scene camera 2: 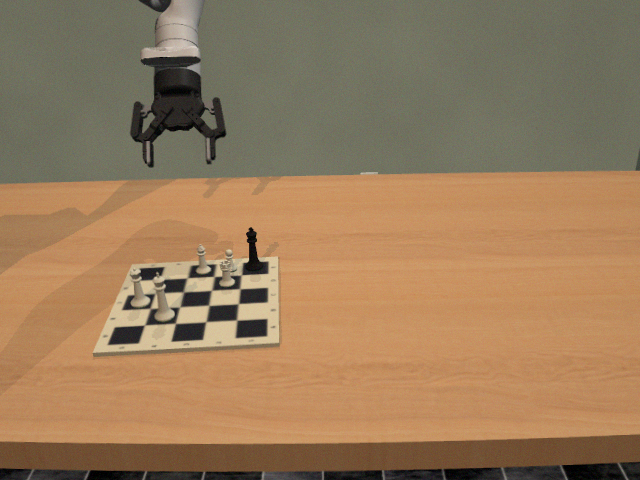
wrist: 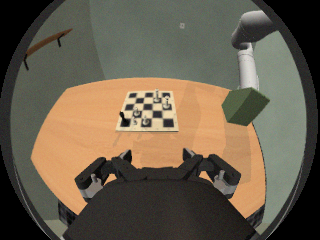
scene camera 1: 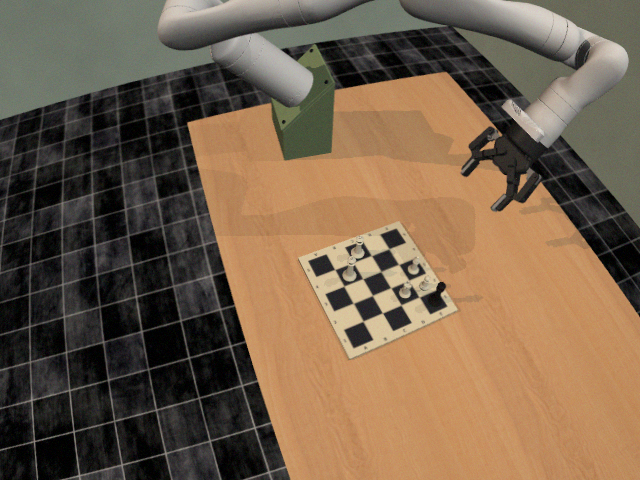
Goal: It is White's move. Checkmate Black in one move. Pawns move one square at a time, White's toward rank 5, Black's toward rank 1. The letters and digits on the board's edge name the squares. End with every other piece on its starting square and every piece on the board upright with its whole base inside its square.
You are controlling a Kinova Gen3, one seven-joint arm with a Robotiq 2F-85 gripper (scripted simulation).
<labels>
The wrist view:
gripper: 157, 155
five-by-five chessboard: 160, 119
</labels>
